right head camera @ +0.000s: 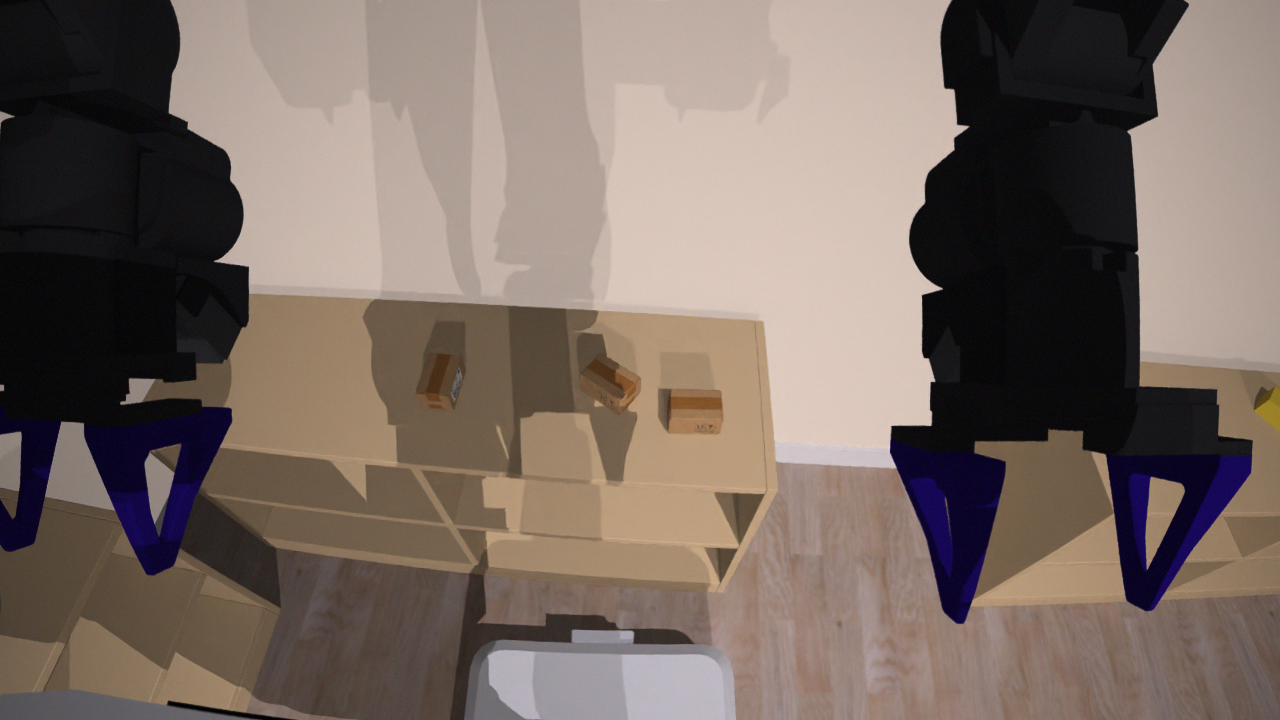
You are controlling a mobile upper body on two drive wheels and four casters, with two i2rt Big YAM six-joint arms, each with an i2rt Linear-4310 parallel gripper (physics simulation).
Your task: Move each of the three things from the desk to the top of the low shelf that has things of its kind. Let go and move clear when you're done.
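Places are measured from the left arm's base along level axes (x left, y down, z back), in millimetres.
Where they show: left gripper, between the fingertips: (86, 559); right gripper, between the fingertips: (1050, 613).
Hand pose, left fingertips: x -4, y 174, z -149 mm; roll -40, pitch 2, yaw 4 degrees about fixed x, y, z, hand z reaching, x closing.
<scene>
Things, the pixels of their top centre, and the offset from my left fingertips. "spot": a spot on its surface instead. Level surfaces: height alone.
- low shelf, height of its surface: dy +625 mm
- second box, centre of its top: (610, 375) dz -535, dx -232, dy +576 mm
- third box, centre of its top: (696, 403) dz -481, dx -377, dy +576 mm
- yellow object, a spot on its surface: (1269, 407) spot: dz -491, dx -1678, dy +596 mm
Three small brown cardboard boxes are on the top of the low shelf (313, 358) in the middle. One box (441, 381) is at the left, turned at an angle. A second box (610, 383) sits askew right of the middle. A third box (695, 411) lies near the right end, square to the front edge. My left gripper (87, 557) is open and empty, left of the boxes and high up. My right gripper (1054, 616) is open and empty, well to the right of the boxes and clear of them. The desk cannot be made out in this view.
Another shelf unit (1190, 374) stands at the right, partly behind my right gripper, with a yellow object (1269, 407) on it at the picture's edge. A third wooden unit (268, 617) is at the lower left. A light grey part with rounded corners (626, 689) is at the bottom.
</scene>
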